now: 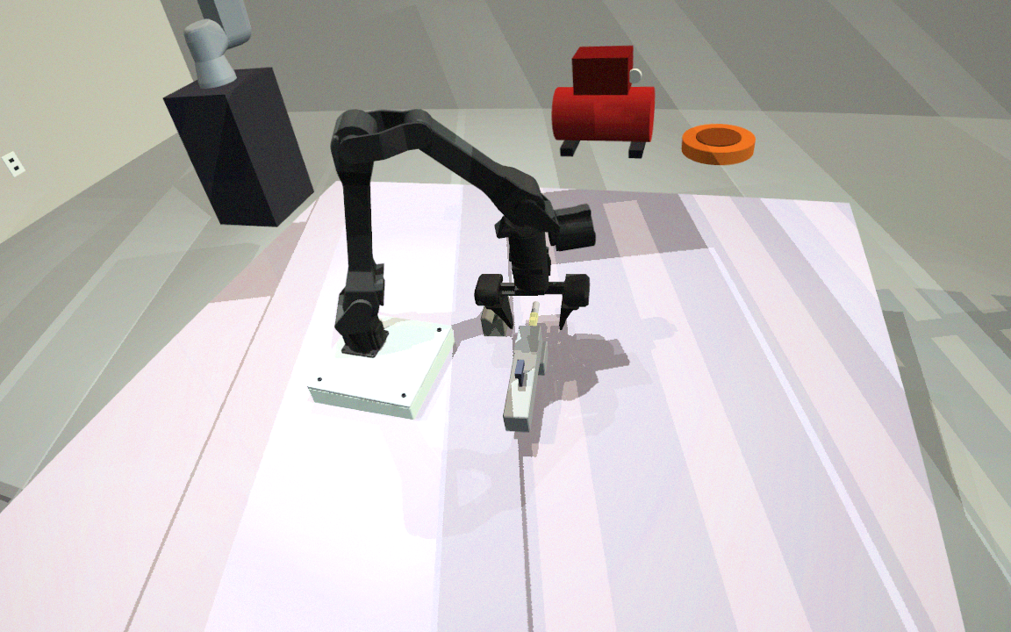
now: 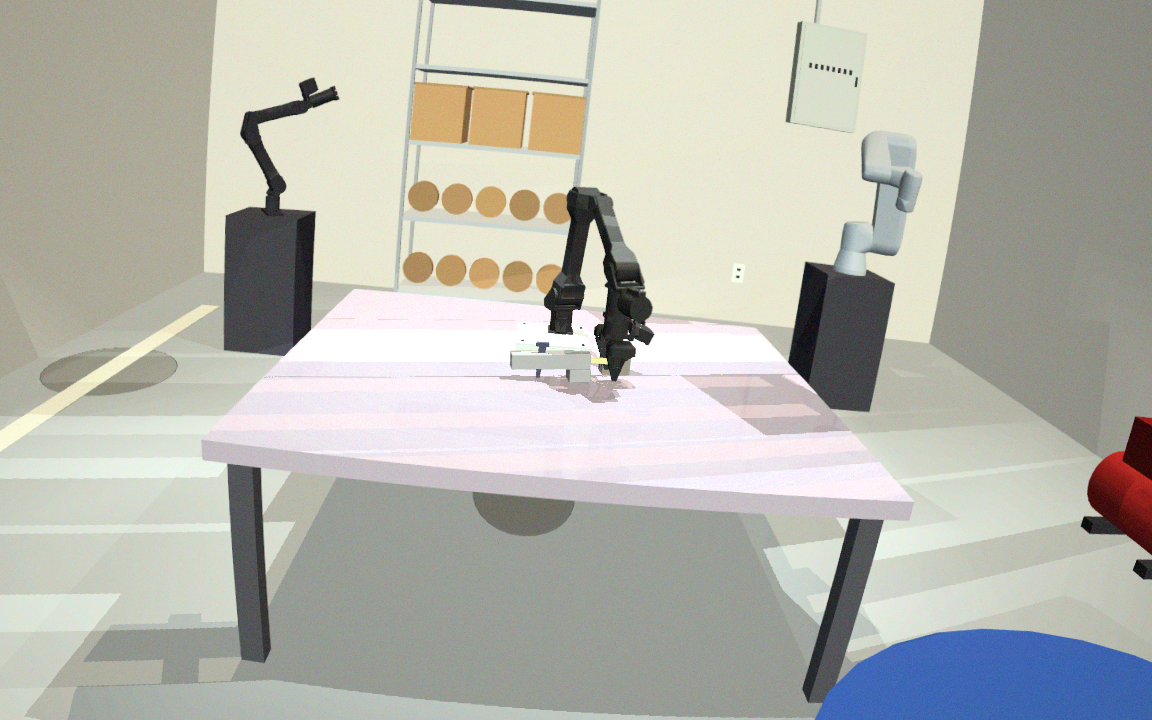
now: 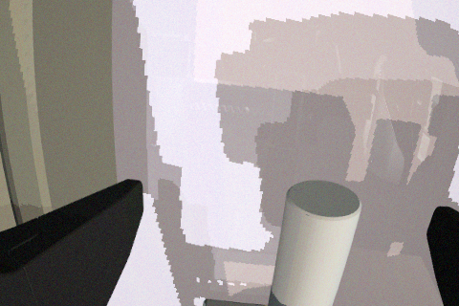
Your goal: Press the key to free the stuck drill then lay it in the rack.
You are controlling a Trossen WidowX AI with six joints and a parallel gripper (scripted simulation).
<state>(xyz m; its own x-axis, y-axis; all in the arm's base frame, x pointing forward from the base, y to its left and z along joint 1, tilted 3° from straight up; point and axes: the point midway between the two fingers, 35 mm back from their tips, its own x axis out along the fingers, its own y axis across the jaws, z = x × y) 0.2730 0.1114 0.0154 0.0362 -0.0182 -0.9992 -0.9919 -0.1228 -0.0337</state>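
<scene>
The drill is 4 cm to the right of my gripper tip and 3 cm above it. Also, from my gripper tip: dark blue key (2 cm ahead, 16 cm to the right, 4 cm above); rack (8 cm behind, 2 cm to the left); pale housing block (2 cm ahead, 14 cm to the right, 2 cm above).
</scene>
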